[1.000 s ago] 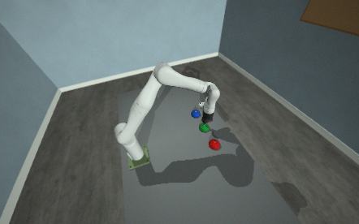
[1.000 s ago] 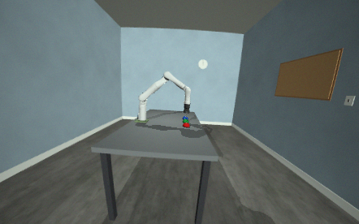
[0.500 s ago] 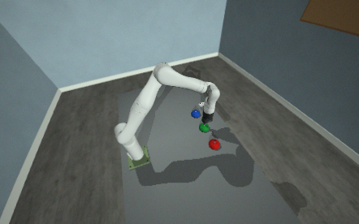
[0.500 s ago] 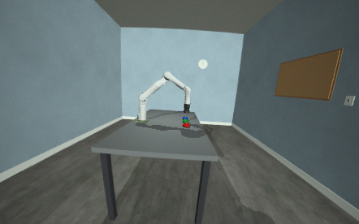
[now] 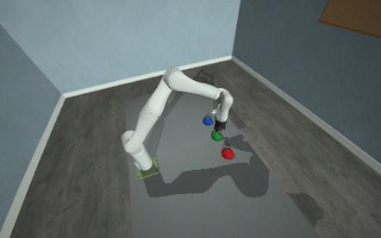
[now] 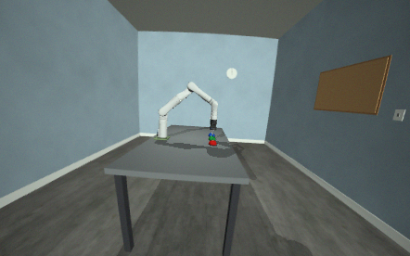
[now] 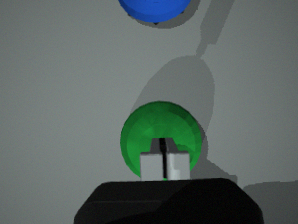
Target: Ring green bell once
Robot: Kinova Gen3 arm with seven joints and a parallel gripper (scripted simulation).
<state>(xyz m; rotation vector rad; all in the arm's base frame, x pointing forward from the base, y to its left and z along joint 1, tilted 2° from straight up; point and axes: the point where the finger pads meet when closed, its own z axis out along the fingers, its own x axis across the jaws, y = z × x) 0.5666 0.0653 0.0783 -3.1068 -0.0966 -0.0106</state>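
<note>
The green bell lies 40 mm below my hand. Round my hand: red bell: 170 mm to the right, 40 mm below, 10 mm ahead; blue bell: 170 mm to the left, 40 mm below, 10 mm behind.
</note>
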